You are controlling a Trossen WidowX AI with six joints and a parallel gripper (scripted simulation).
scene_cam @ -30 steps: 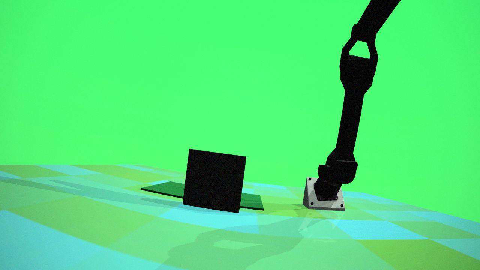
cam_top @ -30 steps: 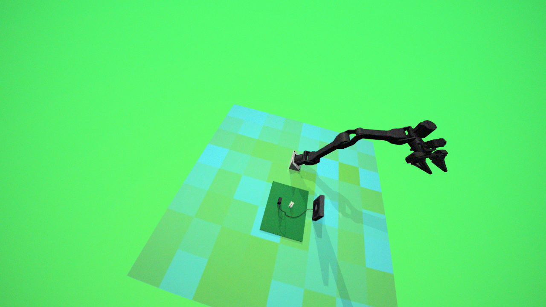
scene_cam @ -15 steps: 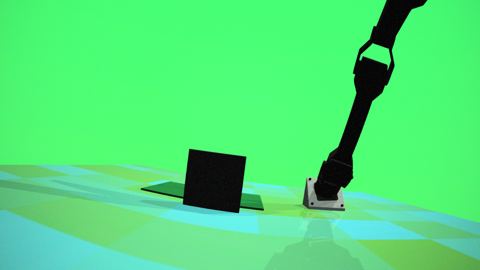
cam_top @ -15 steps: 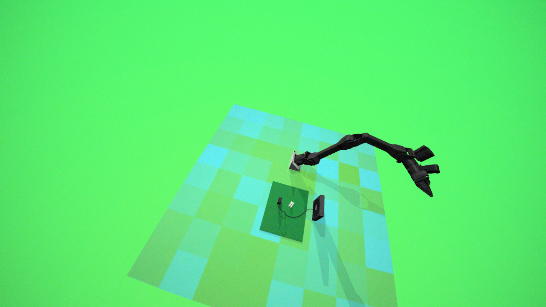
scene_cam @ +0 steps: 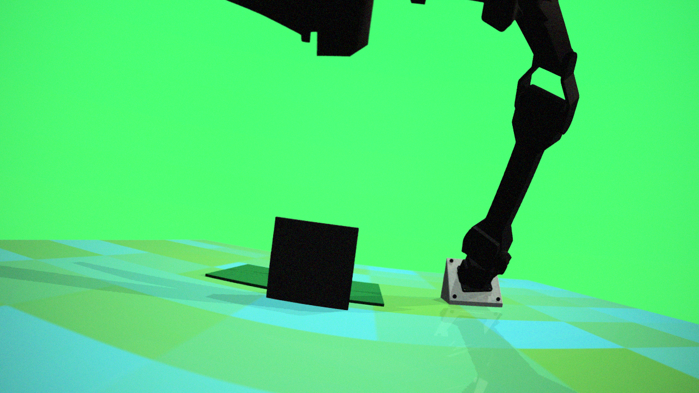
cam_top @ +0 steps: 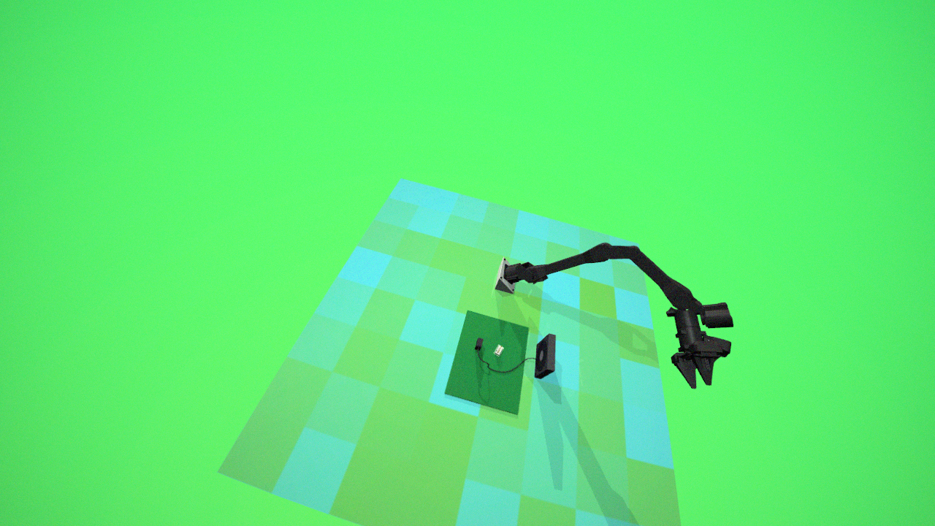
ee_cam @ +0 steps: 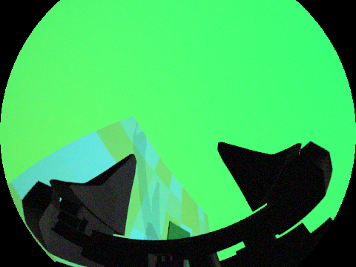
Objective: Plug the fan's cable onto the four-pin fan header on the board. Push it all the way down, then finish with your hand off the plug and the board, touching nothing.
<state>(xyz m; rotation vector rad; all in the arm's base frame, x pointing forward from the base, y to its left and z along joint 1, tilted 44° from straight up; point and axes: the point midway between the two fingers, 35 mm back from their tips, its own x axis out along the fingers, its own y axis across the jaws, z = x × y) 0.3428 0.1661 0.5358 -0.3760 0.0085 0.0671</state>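
Right now the black plug is 100 mm behind my gripper tip, 570 mm to the right of it and 260 mm below it. From my gripper tip the other things lie so: black fan 80 mm behind, 350 mm to the right, 220 mm below; then dark green board 60 mm behind, 520 mm to the right, 300 mm below; then white four-pin header 90 mm behind, 500 mm to the right, 280 mm below.
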